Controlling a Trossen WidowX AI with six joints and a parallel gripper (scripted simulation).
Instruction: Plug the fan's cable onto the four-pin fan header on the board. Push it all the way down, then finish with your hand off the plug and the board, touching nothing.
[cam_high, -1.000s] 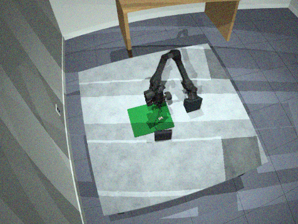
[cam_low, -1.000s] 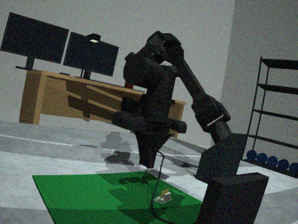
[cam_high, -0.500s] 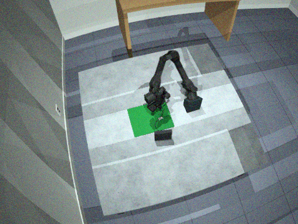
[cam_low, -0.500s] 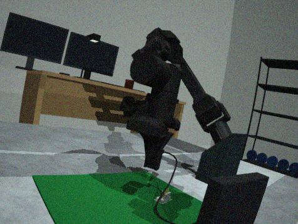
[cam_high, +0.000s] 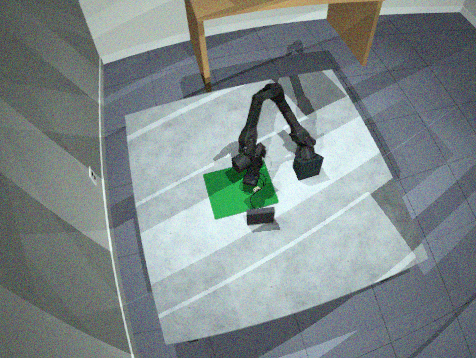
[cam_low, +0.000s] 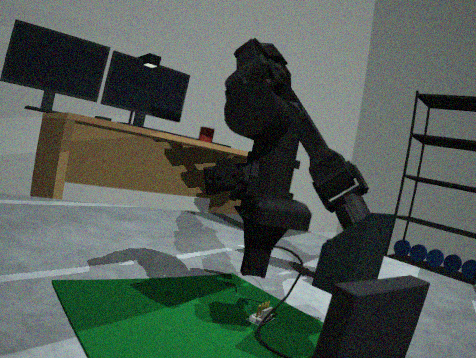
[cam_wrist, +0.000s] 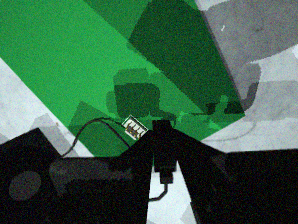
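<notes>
Now: the fan header 4 cm to the left of my gripper tip and 6 cm below it. Also, from my gripper tip: dark fan plug: 1 cm behind, 1 cm above; then black fan: 1 cm ahead, 19 cm to the left, 1 cm below; then green board: 7 cm ahead, 2 cm to the left, 8 cm below.
</notes>
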